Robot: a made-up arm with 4 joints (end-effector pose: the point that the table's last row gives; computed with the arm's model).
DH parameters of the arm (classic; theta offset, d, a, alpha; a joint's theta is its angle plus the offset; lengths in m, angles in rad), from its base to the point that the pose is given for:
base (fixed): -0.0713 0 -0.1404 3.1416
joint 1: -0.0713 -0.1 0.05 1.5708
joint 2: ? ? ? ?
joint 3: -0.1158 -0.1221 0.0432 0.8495
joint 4: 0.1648 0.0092 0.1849 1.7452
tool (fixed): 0.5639 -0.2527 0 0
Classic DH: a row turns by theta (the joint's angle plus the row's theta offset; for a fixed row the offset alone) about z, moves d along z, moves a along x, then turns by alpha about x.
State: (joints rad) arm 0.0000 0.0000 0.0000 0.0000
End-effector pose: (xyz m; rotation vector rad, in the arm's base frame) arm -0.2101 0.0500 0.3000 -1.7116 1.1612 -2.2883
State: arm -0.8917 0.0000 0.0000 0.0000
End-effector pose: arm -0.2152 -0.0194 0.3000 -1.7204 0.2605 -1.7049
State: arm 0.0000 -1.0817 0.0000 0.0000
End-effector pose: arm -0.3230 0.0500 0.0880 -0.2594 0.8524 -2.5505
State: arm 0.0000 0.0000 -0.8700 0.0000
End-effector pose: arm -0.2101 -0.1455 0.3207 -1.3302 1.7712 -1.3923
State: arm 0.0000 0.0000 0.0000 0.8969
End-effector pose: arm -0.2153 0.0856 0.0335 0.7787 -0.4244 2.9318
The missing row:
joint 2: -1.5708 -0.08 0 1.5708
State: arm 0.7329 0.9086 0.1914 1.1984
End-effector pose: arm -0.2286 0.1179 0.0641 1.4082 -0.3377 1.9712
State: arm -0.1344 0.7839 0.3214 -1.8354
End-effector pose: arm 0.3192 -0.1281 0.1424 2.1386 -1.3883 -0.7445
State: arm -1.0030 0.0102 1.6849 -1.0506
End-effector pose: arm -0.3020 0.2635 0.1302 1.6732 0.4619 2.2608
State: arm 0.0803 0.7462 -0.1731 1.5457
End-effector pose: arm -0.2421 0.0594 -0.0324 1.0789 -0.0425 2.6775
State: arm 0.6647 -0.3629 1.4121 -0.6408
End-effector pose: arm 0.0271 0.1879 0.1308 0.8737 -0.6253 1.4427
